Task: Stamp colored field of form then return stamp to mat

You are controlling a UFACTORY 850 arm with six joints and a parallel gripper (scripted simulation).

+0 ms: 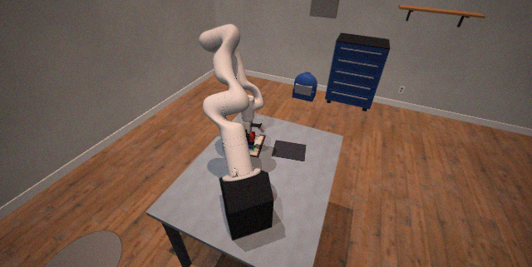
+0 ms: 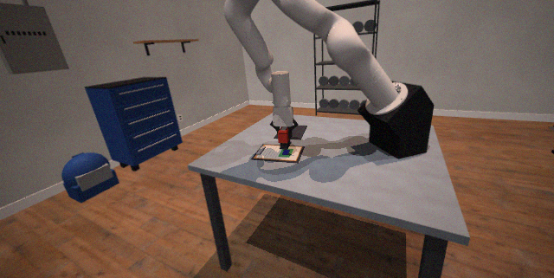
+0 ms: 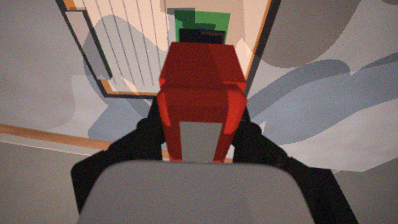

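The mat lies 280 mm to the right of my hand, 110 mm below it and 90 mm ahead of it. Also, from my hand: clipboard: 100 mm below, 70 mm ahead, 10 mm to the left; stamp base: 50 mm below; red stamp: 20 mm below.
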